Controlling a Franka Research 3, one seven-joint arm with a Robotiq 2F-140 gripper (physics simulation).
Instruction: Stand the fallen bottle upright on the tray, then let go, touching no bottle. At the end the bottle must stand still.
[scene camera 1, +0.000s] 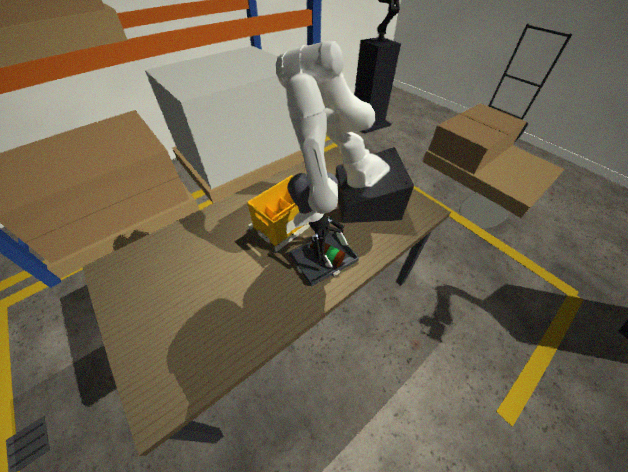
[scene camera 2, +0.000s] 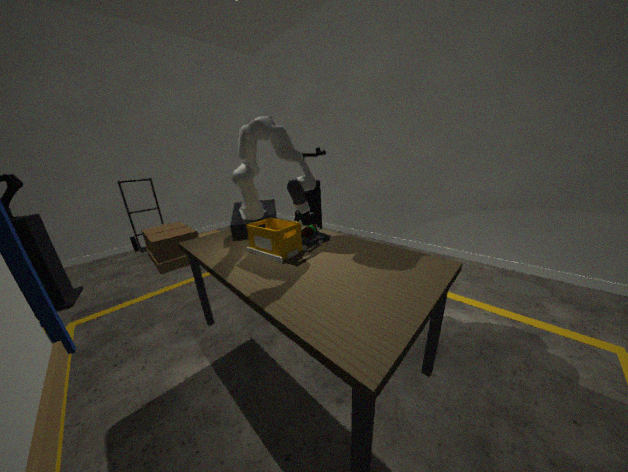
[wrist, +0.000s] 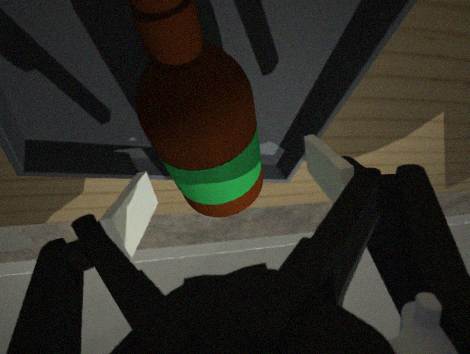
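Observation:
The brown bottle with a green band (scene camera 1: 332, 253) (scene camera 2: 307, 230) (wrist: 200, 115) lies on its side on the dark grey tray (scene camera 1: 310, 276) (wrist: 310, 30). In the wrist view its neck points to the top edge and its base faces the gripper. My gripper (scene camera 1: 335, 249) (wrist: 227, 171) is wide open. Its pale fingertips stand one on each side of the bottle's base end, with a visible gap on both sides in the wrist view. Nothing is held. In scene camera 2 the yellow crate and the arm hide part of the tray and fingers.
A yellow crate (scene camera 1: 262, 219) (scene camera 2: 271, 243) with dividers stands on the table (scene camera 1: 213, 304) (scene camera 2: 355, 304) close beside the tray. The black robot base block (scene camera 1: 378, 203) is behind the tray. The table's long edge runs close past the tray in scene camera 1.

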